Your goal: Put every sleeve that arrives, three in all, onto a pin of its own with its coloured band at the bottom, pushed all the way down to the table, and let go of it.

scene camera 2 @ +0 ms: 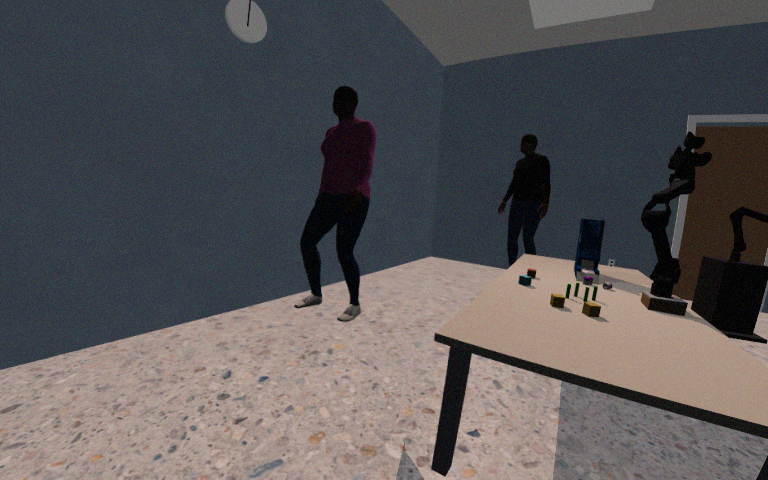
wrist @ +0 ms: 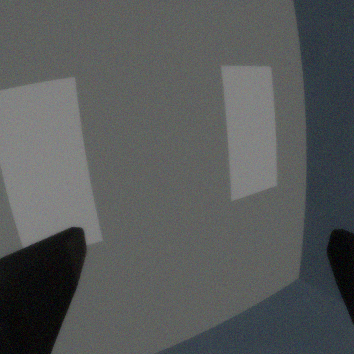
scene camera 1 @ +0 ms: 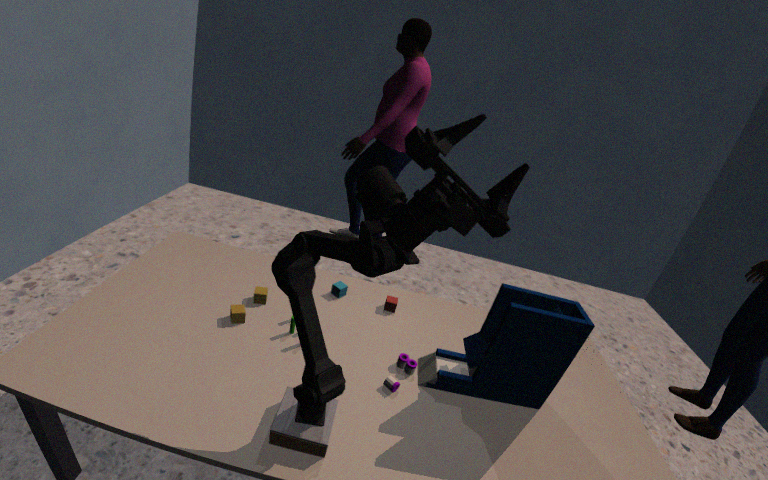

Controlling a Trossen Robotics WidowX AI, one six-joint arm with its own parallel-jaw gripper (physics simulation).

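Note:
Two grey sleeves (scene camera 1: 401, 363) (scene camera 1: 411, 370) stand upright side by side on the table, purple bands on top; the purple also shows in scene view 2. A third sleeve (scene camera 1: 389, 383) (scene camera 2: 607, 285) lies on its side nearby. Four thin green pins stand bare in scene view 2: one pin (scene camera 2: 568, 290), a second pin (scene camera 2: 576, 289), a third pin (scene camera 2: 586, 293) and a fourth pin (scene camera 2: 594, 292). In scene view 1 the arm hides most of them; one pin (scene camera 1: 292, 325) shows. My gripper (scene camera 1: 505, 140) (scene camera 2: 705, 148) (wrist: 211, 243) is open and empty, high above the table, tilted upward.
A tall blue chute (scene camera 1: 509, 350) (scene camera 2: 590, 243) stands beside the sleeves. Yellow cubes (scene camera 1: 260, 295) (scene camera 1: 237, 314) (scene camera 2: 557, 300) (scene camera 2: 591, 309), a teal cube (scene camera 1: 339, 289) (scene camera 2: 525, 280) and a red cube (scene camera 1: 390, 303) (scene camera 2: 531, 272) lie around the pins. Two people stand beyond the table.

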